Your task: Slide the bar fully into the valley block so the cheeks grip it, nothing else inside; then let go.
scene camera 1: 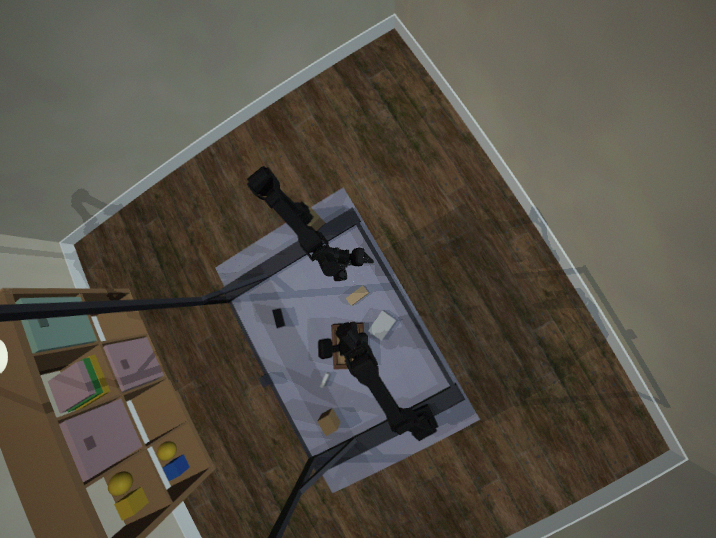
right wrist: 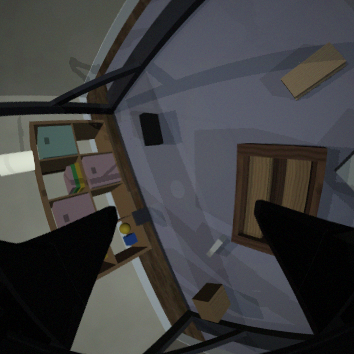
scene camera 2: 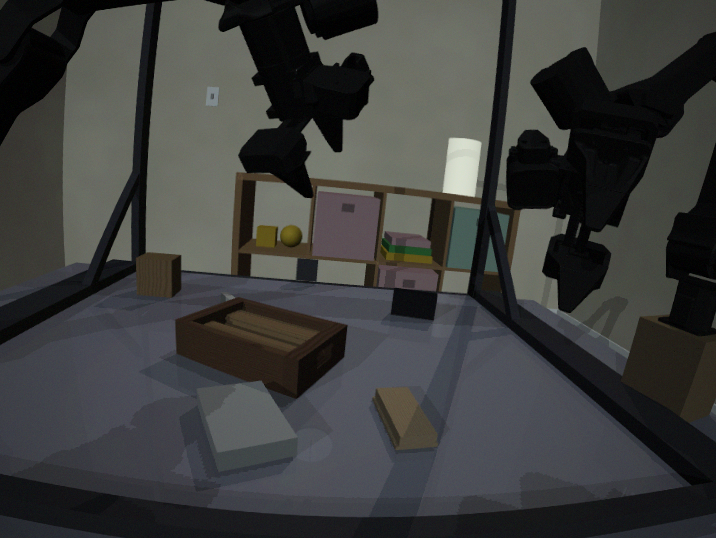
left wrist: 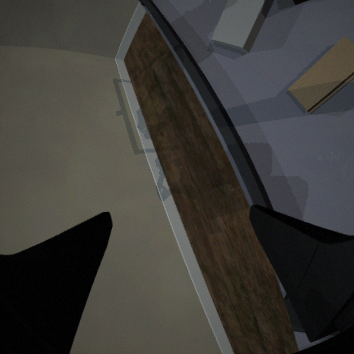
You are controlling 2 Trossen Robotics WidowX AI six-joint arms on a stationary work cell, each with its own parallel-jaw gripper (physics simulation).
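Places are measured from the left arm's base along level axes (x right, y ahead, z up), in centimetres.
Where they show: left gripper, between the fingertips: (scene camera 1: 366,262) (scene camera 2: 577,274) (left wrist: 181,215); right gripper, between the fingertips: (scene camera 1: 332,340) (right wrist: 185,210) (scene camera 2: 324,173); left arm's base, origin of its link: (scene camera 1: 304,217) (scene camera 2: 688,326); right arm's base, origin of its link: (scene camera 1: 422,421).
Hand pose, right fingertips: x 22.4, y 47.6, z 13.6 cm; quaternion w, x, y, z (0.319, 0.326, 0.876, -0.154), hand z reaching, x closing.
Note:
Each offset is from my right fingertips to the top centre of the thing.
The tan wooden bar {dx -15.2, dy -7.6, dz -24.3 cm} (scene camera 1: 357,295) (scene camera 2: 405,419) (left wrist: 325,75) (right wrist: 314,71) lies flat on the table, apart from the valley block. I take the valley block to be the dark brown wooden frame {dx +2.7, dy +6.3, dz -20.8 cm} (scene camera 1: 334,330) (scene camera 2: 243,355) (right wrist: 242,185) with two lighter cheeks inside and a dark gap between them. No bar shows in that gap. My left gripper (scene camera 1: 355,269) (scene camera 2: 584,269) (left wrist: 181,215) is open and empty, raised above the table, away from the bar. My right gripper (scene camera 2: 324,173) (right wrist: 185,210) is open and empty, high above the block, which its arm partly hides in scene camera 1.
A pale grey slab {dx -14.4, dy +9.8, dz -23.7 cm} (scene camera 1: 382,325) (scene camera 2: 243,422) (left wrist: 239,25) lies beside the block. A black block {dx +19.1, dy -24.9, dz -20.8 cm} (scene camera 1: 278,318) (scene camera 2: 414,303) (right wrist: 151,129), a small white piece {dx +22.0, dy +10.6, dz -23.4 cm} (scene camera 1: 325,380) (right wrist: 215,247) and a brown wooden cube {dx +32.4, dy +25.5, dz -18.4 cm} (scene camera 1: 328,422) (scene camera 2: 157,274) (right wrist: 211,302) stand farther off. Dark frame beams border the table.

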